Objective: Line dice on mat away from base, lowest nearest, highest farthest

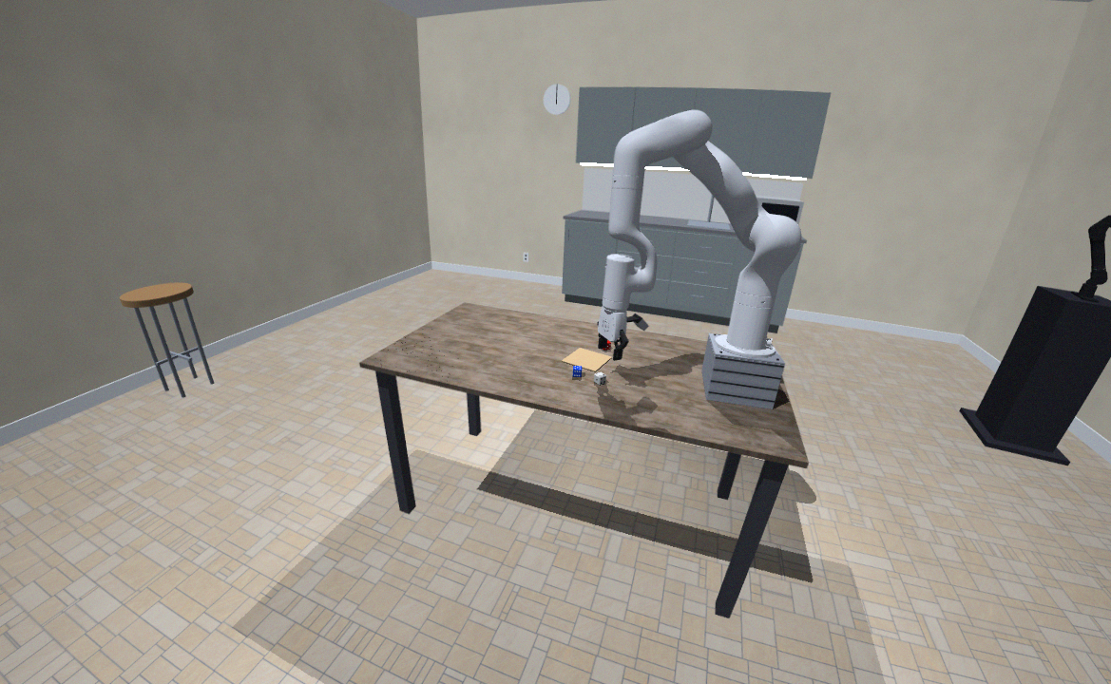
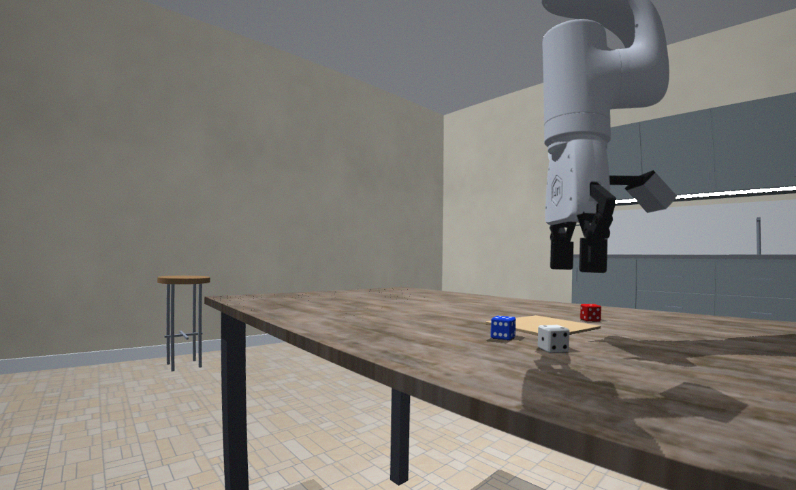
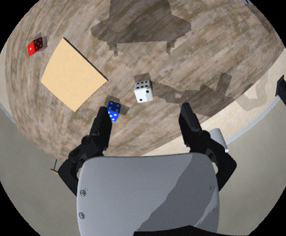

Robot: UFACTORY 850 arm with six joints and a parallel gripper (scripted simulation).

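The red die is 25 cm to the right of my hand, 10 cm below it and 10 cm ahead of it. The rest, counted from my hand: tan mat: 12 cm to the right, 12 cm ahead, 11 cm below; then blue die: 11 cm ahead, 10 cm below, 1 cm to the left; then white die: 10 cm below, 2 cm to the left, 2 cm ahead.
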